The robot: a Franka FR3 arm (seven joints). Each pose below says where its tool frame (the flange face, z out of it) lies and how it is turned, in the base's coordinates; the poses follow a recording.
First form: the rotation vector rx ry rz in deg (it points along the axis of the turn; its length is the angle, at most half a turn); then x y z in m.
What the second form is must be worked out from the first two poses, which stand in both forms.
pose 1, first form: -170.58, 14.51, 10.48, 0.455, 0.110, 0.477
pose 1, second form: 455, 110, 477, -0.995, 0.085, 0.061, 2.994
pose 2, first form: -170.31, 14.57, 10.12, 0.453, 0.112, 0.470
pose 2, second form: 453, 112, 470, -0.995, 0.085, 0.059, 2.989
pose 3, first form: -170.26, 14.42, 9.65, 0.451, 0.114, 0.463
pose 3, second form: 451, 114, 463, -0.995, 0.084, 0.056, 2.987
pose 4, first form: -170.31, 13.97, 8.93, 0.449, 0.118, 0.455
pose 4, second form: 449, 118, 455, -0.995, 0.082, 0.052, 2.987
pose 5, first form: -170.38, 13.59, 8.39, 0.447, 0.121, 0.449
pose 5, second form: 447, 121, 449, -0.996, 0.079, 0.049, 2.987
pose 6, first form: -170.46, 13.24, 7.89, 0.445, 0.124, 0.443
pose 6, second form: 445, 124, 443, -0.996, 0.077, 0.046, 2.987
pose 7, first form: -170.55, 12.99, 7.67, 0.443, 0.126, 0.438
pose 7, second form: 443, 126, 438, -0.996, 0.076, 0.045, 2.988
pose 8, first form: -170.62, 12.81, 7.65, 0.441, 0.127, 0.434
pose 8, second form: 441, 127, 434, -0.996, 0.075, 0.045, 2.989
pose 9, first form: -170.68, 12.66, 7.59, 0.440, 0.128, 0.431
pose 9, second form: 440, 128, 431, -0.996, 0.074, 0.044, 2.990
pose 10, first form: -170.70, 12.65, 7.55, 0.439, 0.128, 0.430
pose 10, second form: 439, 128, 430, -0.996, 0.074, 0.044, 2.990
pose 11, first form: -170.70, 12.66, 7.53, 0.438, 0.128, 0.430
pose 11, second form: 438, 128, 430, -0.996, 0.074, 0.044, 2.990
